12 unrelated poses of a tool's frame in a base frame.
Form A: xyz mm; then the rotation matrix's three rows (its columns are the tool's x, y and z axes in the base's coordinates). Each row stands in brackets.
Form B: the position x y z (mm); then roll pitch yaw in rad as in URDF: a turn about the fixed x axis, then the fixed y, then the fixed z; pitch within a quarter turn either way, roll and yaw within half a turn. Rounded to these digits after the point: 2 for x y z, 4 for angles. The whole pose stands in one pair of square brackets.
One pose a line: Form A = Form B
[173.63 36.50 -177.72], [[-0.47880 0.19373 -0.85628], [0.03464 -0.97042 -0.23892], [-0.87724 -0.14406 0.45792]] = [173.63 36.50 -177.72 -0.3048 1.0701 3.0694]
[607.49 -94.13 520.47], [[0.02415 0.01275 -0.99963], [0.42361 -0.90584 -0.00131], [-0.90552 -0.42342 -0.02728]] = [607.49 -94.13 520.47 -1.6351 1.1326 1.5138]
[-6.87 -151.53 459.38], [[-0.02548 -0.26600 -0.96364], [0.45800 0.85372 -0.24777], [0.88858 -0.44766 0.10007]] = [-6.87 -151.53 459.38 -1.3509 -1.0943 1.6264]
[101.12 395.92 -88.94], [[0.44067 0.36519 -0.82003], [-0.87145 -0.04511 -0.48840], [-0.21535 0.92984 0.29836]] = [101.12 395.92 -88.94 1.2603 0.2171 -1.1026]
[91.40 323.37 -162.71], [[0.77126 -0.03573 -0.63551], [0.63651 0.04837 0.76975], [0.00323 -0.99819 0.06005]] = [91.40 323.37 -162.71 -1.5107 -0.0032 0.6900]
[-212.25 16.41 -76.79], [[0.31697 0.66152 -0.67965], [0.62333 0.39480 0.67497], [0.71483 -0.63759 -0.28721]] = [-212.25 16.41 -76.79 -1.9940 -0.7964 1.1004]
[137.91 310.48 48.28], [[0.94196 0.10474 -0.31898], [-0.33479 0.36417 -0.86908], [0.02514 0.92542 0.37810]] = [137.91 310.48 48.28 1.1829 -0.0251 -0.3415]
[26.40 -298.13 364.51], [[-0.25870 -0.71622 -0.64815], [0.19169 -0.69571 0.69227], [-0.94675 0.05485 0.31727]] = [26.40 -298.13 364.51 0.1712 1.2430 2.5039]
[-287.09 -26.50 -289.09], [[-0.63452 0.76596 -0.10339], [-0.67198 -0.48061 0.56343], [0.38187 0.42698 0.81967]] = [-287.09 -26.50 -289.09 0.4802 -0.3918 -2.3275]
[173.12 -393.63 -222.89], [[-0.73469 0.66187 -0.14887], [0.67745 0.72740 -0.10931], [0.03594 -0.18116 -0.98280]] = [173.12 -393.63 -222.89 -2.9593 -0.0359 2.3967]
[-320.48 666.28 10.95], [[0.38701 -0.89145 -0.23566], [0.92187 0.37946 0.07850], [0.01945 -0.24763 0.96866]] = [-320.48 666.28 10.95 -0.2503 -0.0194 1.1733]
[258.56 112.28 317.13], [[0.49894 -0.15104 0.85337], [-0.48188 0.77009 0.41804], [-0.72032 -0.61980 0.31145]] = [258.56 112.28 317.13 -1.1052 0.8043 -0.7680]
